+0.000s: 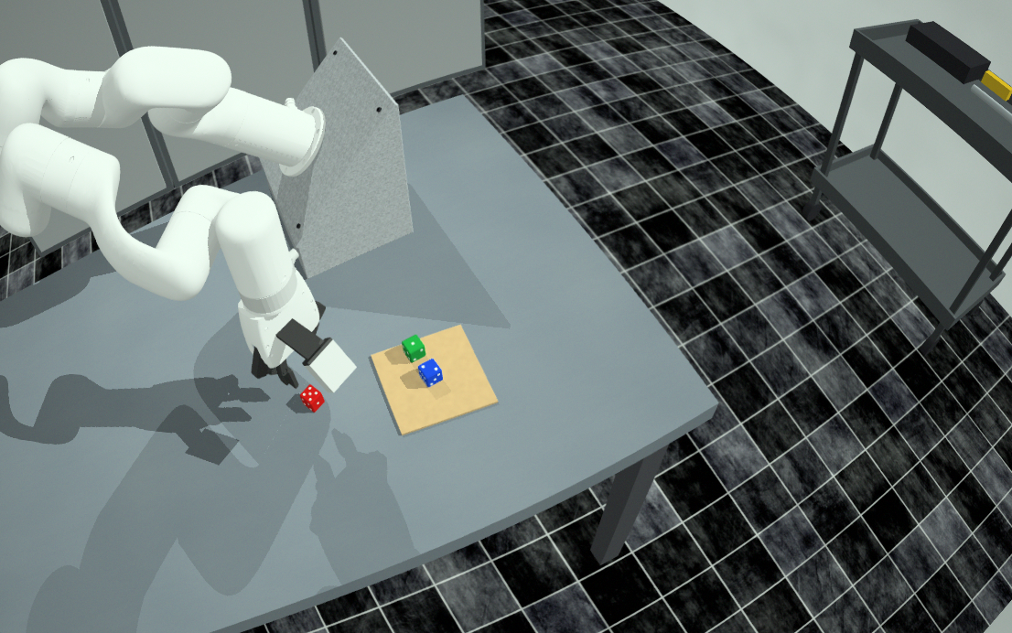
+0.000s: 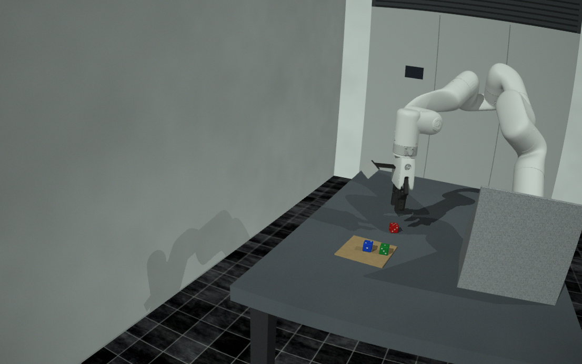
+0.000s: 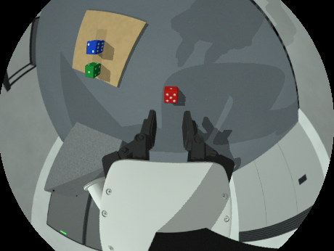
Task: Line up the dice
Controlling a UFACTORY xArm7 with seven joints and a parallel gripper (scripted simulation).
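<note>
Now: hand 90 mm above the red die. The rest, counted from my hand: green die 170 mm to the left, 80 mm below, 30 mm behind; tan mat 180 mm to the left, 100 mm below, 20 mm ahead; blue die 170 mm to the left, 80 mm below, 20 mm ahead.
</note>
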